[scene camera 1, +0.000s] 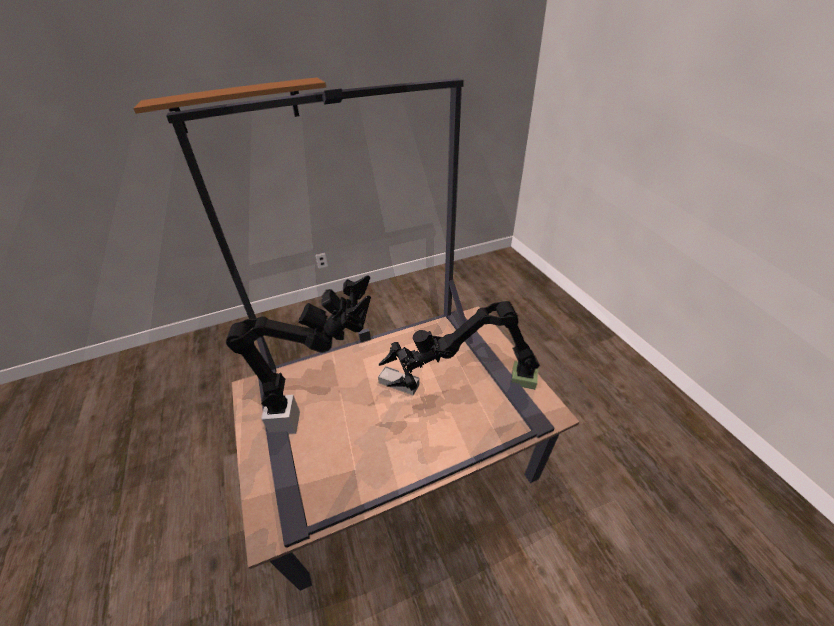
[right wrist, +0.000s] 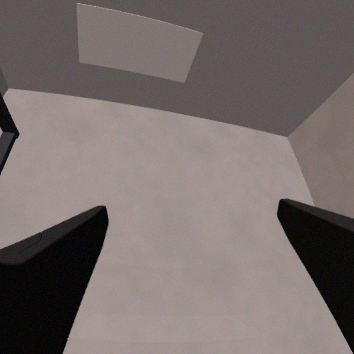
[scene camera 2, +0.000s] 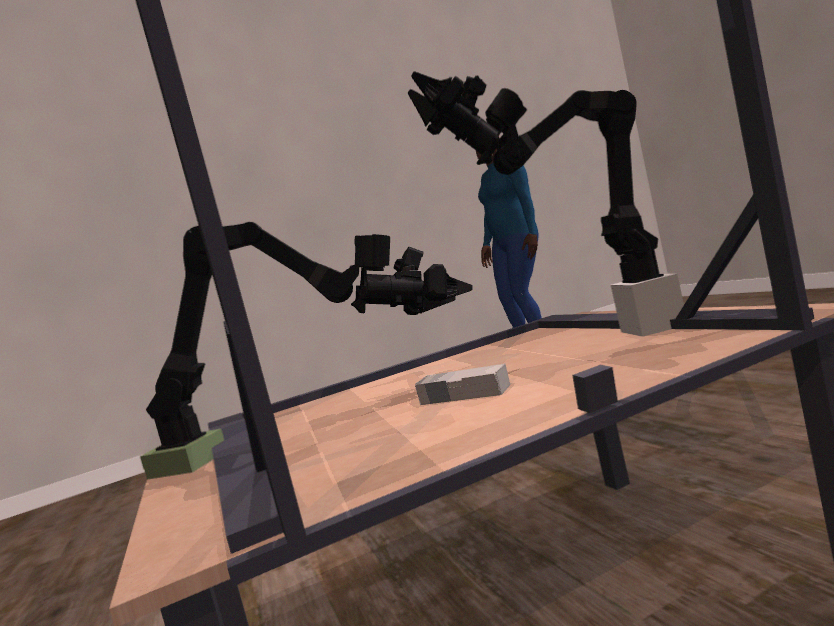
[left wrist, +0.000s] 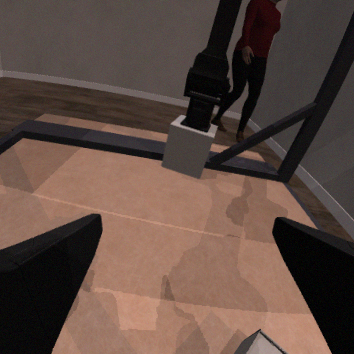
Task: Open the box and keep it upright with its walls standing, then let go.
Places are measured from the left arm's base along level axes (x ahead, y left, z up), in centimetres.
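Where they show: left gripper, between the fingertips: (scene camera 1: 382, 375) (scene camera 2: 463, 293) (left wrist: 189, 224); right gripper, between the fingertips: (scene camera 1: 369, 285) (right wrist: 193, 210) (scene camera 2: 410, 82); left arm's base, origin of its link: (scene camera 1: 525, 371) (scene camera 2: 181, 441); right arm's base, origin of its link: (scene camera 1: 277, 406) (scene camera 2: 642, 279) (left wrist: 195, 124).
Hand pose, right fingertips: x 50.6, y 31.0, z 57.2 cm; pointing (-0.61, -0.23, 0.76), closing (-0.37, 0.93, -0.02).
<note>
Each offset is from my right fingertips to the centre of the thing. Level surfaces: height alone.
The box @[dx -0.5, dy -15.1, dz -59.5 cm] (scene camera 1: 388, 375) (scene camera 2: 474, 384) (left wrist: 261, 346) is a low, long grey shape resting on the table @[dz -61.6 cm] (scene camera 1: 336, 458) (scene camera 2: 377, 417). In scene camera 1 the left gripper partly covers it; in the left wrist view one corner shows at the bottom edge. Whether its lid is raised is too small to tell. My left gripper (scene camera 1: 384, 374) (scene camera 2: 463, 288) (left wrist: 189, 224) is open and empty, above the box and apart from it. My right gripper (scene camera 1: 369, 288) (scene camera 2: 411, 82) (right wrist: 193, 210) is open and empty, high above the table and far from the box, which does not show in the right wrist view.
A dark frame post (scene camera 1: 452, 202) (scene camera 2: 202, 181) rises beside the table. The arms stand on a green base block @[dx -50.6, dy -31.0, dz -59.4 cm] (scene camera 1: 524, 377) (scene camera 2: 181, 458) and a grey-white one @[dx +36.1, dy +14.8, dz -56.1 cm] (scene camera 1: 282, 417) (scene camera 2: 646, 306) (left wrist: 187, 150). A person in blue (scene camera 2: 508, 202) and one in red (left wrist: 260, 30) stand beyond the table.
</note>
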